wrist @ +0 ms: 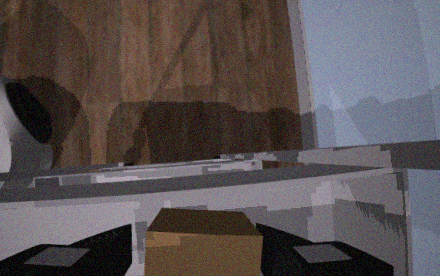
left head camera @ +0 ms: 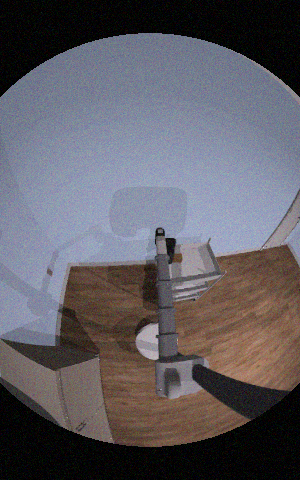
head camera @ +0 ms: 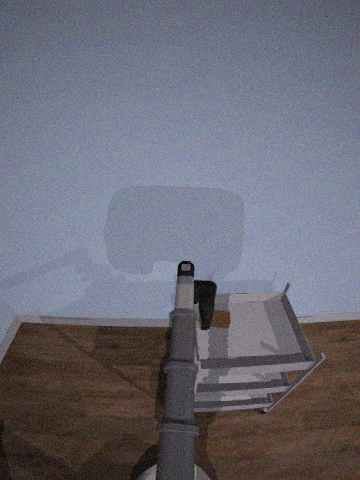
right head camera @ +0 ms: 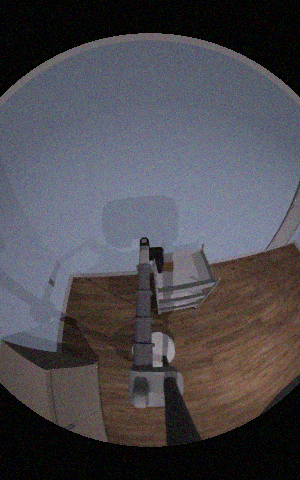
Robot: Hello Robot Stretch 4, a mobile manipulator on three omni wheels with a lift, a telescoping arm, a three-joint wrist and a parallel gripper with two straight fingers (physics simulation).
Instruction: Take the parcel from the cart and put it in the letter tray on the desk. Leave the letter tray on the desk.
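Places are measured from the robot's base along level axes (x right, y ahead, z up), in millimetres.
Pixels of known places: gripper, between the fingertips: point(wrist: 194, 243); robot's base, origin of its link: point(left head camera: 155, 339) point(right head camera: 153, 348).
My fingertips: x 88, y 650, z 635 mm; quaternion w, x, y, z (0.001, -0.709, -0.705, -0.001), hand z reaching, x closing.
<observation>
Ahead of a thing's pixels: the offset from my fingertips to its middle. "spot": to the spot under its first point.
The brown box-shaped parcel {dx +43, dy +1, dz +26 mm} point(head camera: 221, 319) point(left head camera: 177, 258) point(right head camera: 168, 267) point(wrist: 203, 250) lies in the top tray of the white cart point(head camera: 255, 361) point(left head camera: 215, 258) point(right head camera: 207, 265) point(wrist: 200, 179), near the cart's left side in the head view. My gripper point(head camera: 205, 326) point(left head camera: 171, 260) point(right head camera: 159, 269) point(wrist: 194, 243) is open. In the wrist view its black fingers stand on either side of the parcel, with the parcel showing between them. Whether the fingers touch it, and their exact height beside it, I cannot tell. The desk and the letter tray cannot be made out in these views.
A beige cabinet {spot: dx -647, dy -1119, dz -64 mm} point(left head camera: 80, 390) point(right head camera: 75, 395) stands at the lower left of the side head views. A pale wall rises behind the cart. The cart has lower shelves and a slanted handle {spot: dx +405, dy -199, dz -144 mm} point(head camera: 295, 382) at its right. A white round shape point(left head camera: 147, 341) point(right head camera: 163, 347) shows beside the arm.
</observation>
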